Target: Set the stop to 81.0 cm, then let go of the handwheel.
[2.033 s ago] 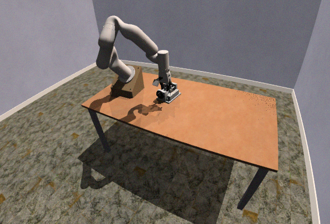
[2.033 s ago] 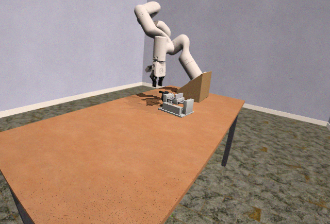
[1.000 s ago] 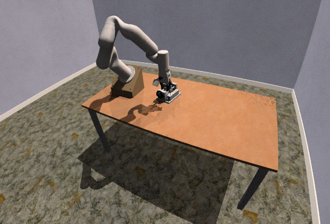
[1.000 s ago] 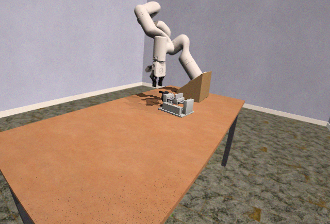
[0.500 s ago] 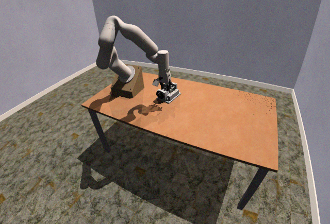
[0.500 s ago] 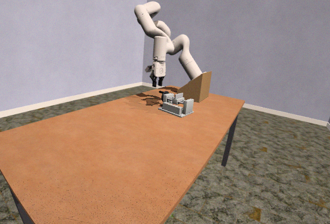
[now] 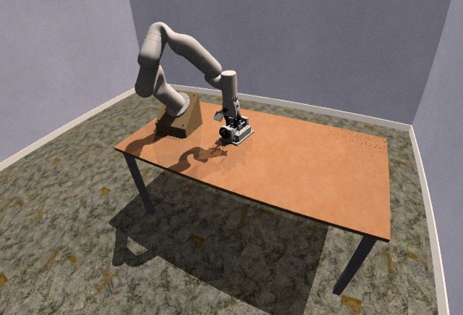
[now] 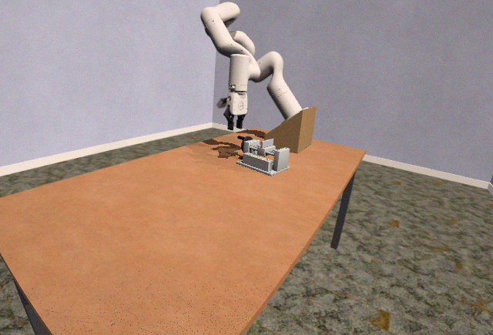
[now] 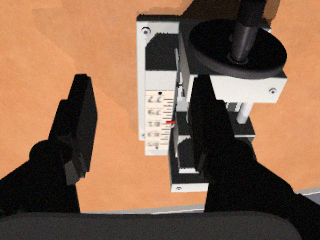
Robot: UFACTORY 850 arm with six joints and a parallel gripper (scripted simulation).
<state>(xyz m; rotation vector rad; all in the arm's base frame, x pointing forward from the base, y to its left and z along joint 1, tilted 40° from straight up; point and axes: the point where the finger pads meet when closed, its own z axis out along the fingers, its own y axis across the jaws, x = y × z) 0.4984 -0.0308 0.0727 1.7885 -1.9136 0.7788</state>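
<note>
My gripper is now 7 cm past the handwheel, 1 cm to the right of it and 8 cm above it. From my hand the other things lie so: grey stop fixture (5 cm behind, 14 cm to the left, 8 cm below).
</note>
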